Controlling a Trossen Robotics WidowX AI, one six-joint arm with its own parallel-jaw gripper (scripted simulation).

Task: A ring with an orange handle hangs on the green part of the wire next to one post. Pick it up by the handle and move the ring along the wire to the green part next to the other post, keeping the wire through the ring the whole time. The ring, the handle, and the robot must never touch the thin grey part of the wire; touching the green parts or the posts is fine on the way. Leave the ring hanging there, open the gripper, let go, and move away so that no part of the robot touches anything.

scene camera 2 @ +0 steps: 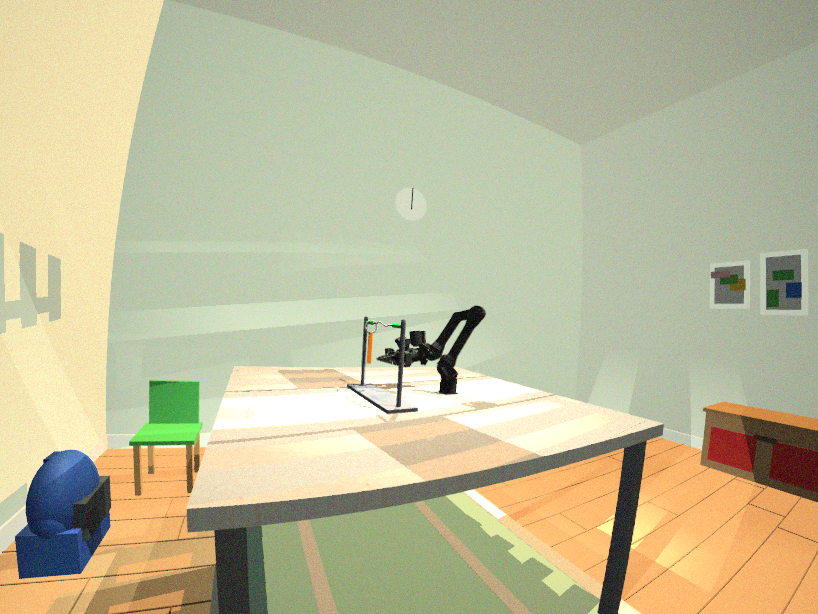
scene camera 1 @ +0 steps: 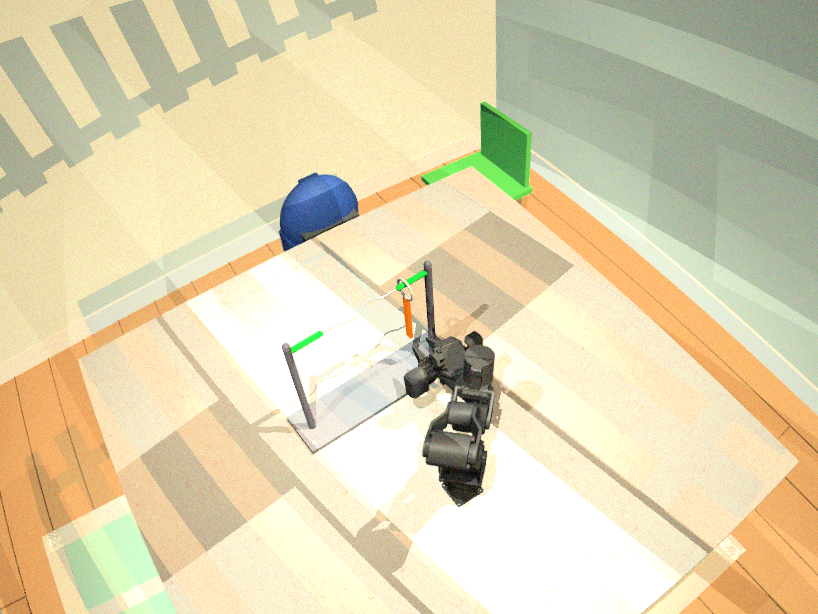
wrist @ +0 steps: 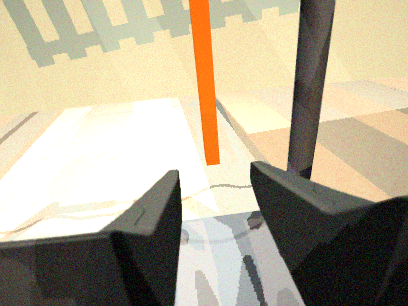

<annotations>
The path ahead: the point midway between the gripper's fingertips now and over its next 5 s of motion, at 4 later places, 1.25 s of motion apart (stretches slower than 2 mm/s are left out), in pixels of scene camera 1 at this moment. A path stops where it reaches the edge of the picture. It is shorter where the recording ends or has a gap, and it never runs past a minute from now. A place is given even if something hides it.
My gripper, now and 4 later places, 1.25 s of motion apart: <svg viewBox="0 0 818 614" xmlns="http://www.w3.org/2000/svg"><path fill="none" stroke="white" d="M419 342L407 327L397 320L389 319L371 334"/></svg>
</annotations>
